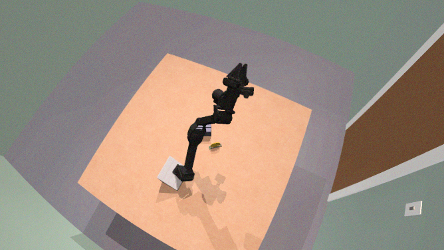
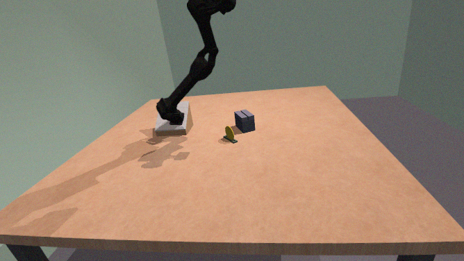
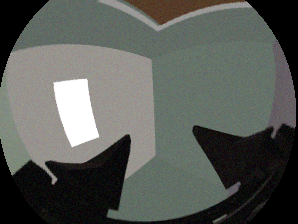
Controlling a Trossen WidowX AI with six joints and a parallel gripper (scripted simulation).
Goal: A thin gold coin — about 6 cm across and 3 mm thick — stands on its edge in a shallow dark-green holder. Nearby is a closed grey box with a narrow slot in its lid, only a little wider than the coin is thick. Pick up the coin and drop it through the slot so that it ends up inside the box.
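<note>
Right now my gripper tip is 670 mm above the gold coin, 150 mm past it and 60 mm to the right of it.
</note>
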